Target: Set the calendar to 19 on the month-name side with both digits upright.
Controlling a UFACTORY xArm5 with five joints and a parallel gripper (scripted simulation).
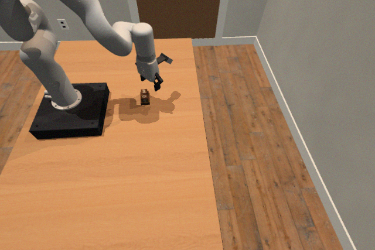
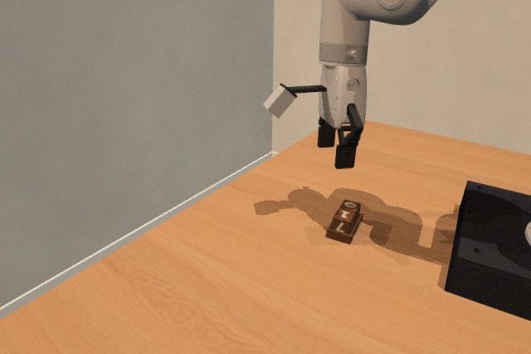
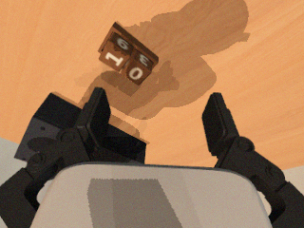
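The brown date cube lies 4 cm behind my hand and 11 cm below it. The rest, counted from my hand: tray 5 cm behind, 1 cm to the left, 12 cm below.
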